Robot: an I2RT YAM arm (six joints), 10 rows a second.
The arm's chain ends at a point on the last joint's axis. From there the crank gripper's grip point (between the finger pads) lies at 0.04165 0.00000 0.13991 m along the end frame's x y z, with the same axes.
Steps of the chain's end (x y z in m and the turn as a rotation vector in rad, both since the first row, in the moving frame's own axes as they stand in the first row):
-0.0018, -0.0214, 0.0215, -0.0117, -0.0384, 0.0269
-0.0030, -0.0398, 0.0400, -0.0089, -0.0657, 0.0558
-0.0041, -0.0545, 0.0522, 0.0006, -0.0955, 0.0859
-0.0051, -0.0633, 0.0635, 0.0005, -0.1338, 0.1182
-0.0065, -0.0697, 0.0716, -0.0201, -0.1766, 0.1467
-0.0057, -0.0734, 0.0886, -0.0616, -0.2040, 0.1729
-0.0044, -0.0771, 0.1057, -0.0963, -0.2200, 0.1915
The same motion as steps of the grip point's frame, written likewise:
-0.0072, -0.0187, 0.0230, -0.0117, -0.0384, 0.0269
-0.0124, -0.0365, 0.0424, -0.0089, -0.0657, 0.0558
-0.0178, -0.0516, 0.0555, 0.0006, -0.0955, 0.0859
-0.0244, -0.0596, 0.0678, 0.0005, -0.1338, 0.1182
-0.0323, -0.0626, 0.0766, -0.0201, -0.1766, 0.1467
-0.0361, -0.0600, 0.0936, -0.0616, -0.2040, 0.1729
-0.0377, -0.0585, 0.1103, -0.0963, -0.2200, 0.1915

